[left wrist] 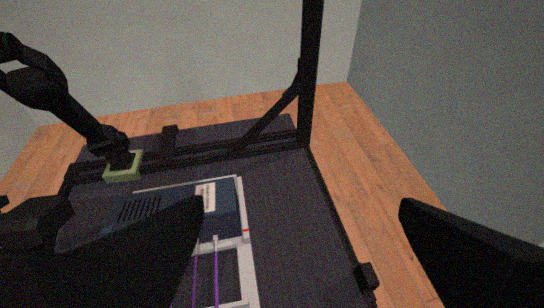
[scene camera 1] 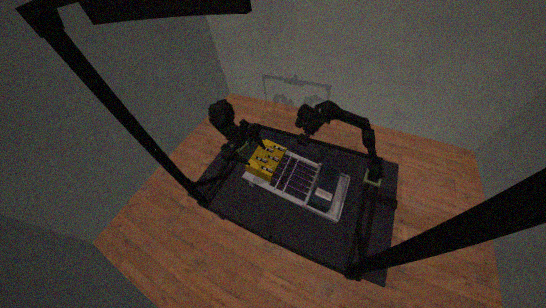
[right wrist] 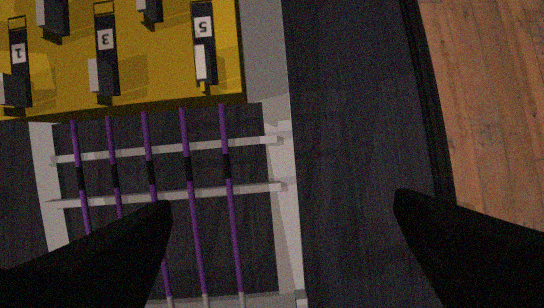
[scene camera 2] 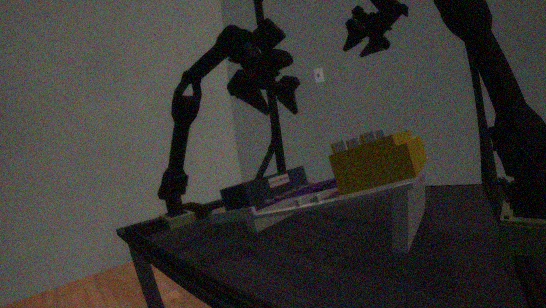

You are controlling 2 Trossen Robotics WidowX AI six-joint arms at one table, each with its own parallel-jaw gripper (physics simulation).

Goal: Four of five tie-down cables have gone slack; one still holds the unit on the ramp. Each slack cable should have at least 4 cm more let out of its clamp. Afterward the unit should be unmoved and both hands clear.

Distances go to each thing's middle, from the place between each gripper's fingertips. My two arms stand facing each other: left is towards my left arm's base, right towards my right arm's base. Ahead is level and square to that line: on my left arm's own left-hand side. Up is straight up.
Labels:
I see my right gripper 130 mm to the right of the clamp lever 5 (right wrist: 203,28), 90 mm above it and 30 mm past it.
I see my left gripper 270 mm short of the clamp lever 5, 30 mm to the right of it and 270 mm above it.

